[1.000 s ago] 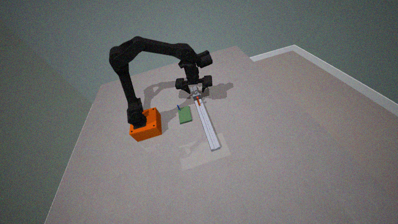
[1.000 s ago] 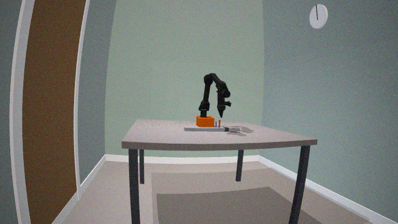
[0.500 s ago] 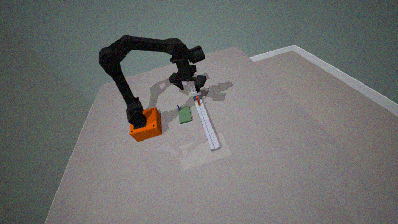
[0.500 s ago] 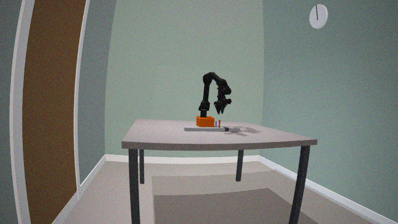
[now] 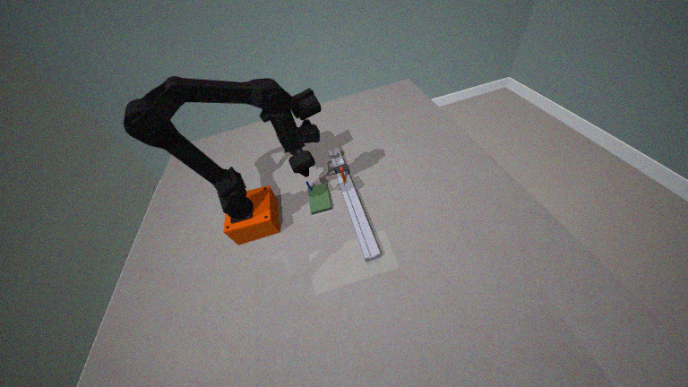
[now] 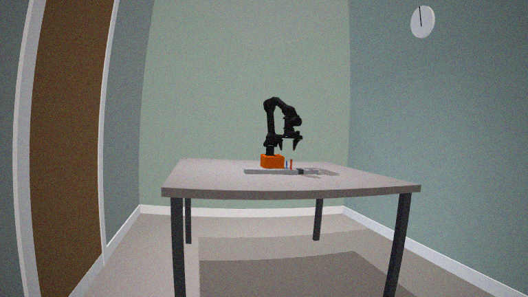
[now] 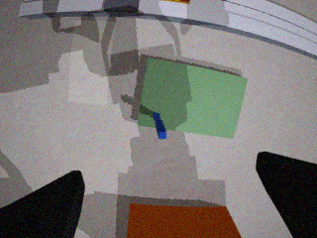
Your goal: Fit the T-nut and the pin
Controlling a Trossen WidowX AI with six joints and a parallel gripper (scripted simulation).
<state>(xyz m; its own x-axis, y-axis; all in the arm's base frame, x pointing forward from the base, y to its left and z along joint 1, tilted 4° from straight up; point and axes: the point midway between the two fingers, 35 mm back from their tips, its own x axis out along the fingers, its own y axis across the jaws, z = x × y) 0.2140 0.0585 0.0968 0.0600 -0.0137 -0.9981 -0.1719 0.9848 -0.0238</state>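
The blue pin is 110 mm below my gripper tip and 10 mm behind it. The rest, counted from my gripper tip: green tray: 130 mm below, 20 mm to the right.
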